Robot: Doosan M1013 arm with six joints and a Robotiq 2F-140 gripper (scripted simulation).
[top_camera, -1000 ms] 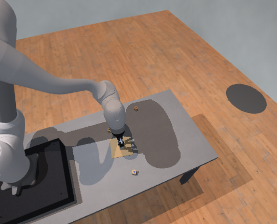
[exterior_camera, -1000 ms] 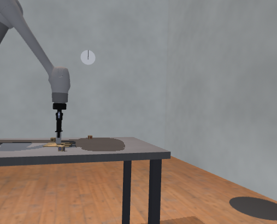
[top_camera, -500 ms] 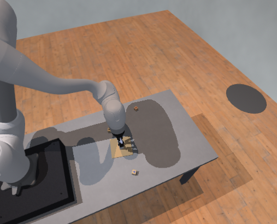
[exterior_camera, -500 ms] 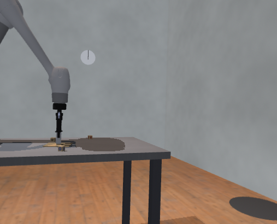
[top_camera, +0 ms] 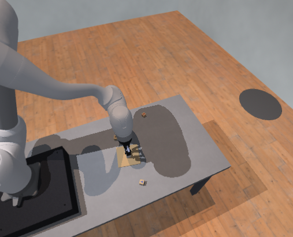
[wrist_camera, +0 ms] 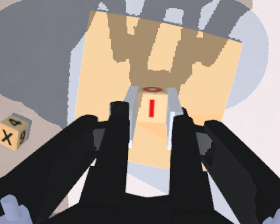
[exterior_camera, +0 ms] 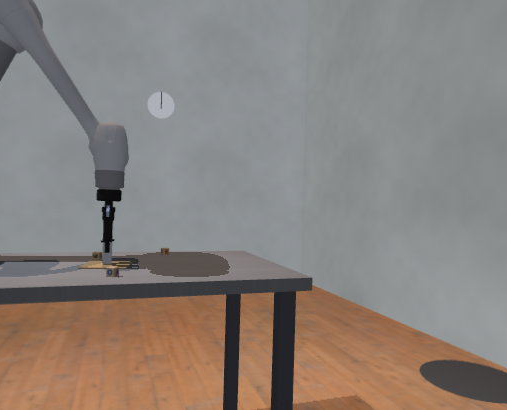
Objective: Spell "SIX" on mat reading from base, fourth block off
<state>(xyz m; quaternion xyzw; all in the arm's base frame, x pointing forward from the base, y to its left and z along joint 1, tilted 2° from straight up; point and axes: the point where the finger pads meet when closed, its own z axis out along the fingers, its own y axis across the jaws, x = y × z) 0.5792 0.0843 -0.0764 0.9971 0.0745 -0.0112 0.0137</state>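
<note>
The tan mat lies 4 cm below my hand. Round my hand: block (6 cm behind, 14 cm to the left, 3 cm below).
</note>
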